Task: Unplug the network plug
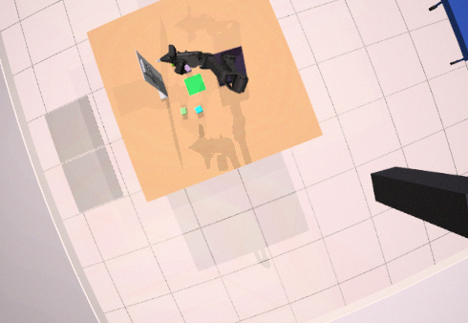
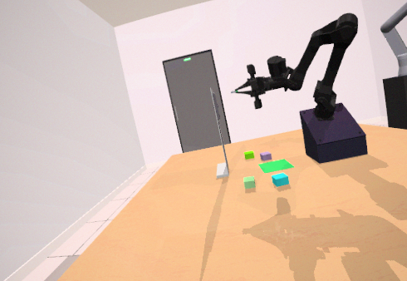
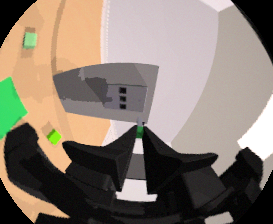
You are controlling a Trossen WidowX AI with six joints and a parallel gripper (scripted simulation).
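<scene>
The green marked square lies 34 cm below my gripper tip, 11 cm behind it and 6 cm to the left of it. Also, from my gripper tip: plug (right at my gripper tip); purple cube (33 cm below, 8 cm behind, 6 cm to the right); upright panel (17 cm below, 11 cm ahead, 1 cm to the left).
</scene>
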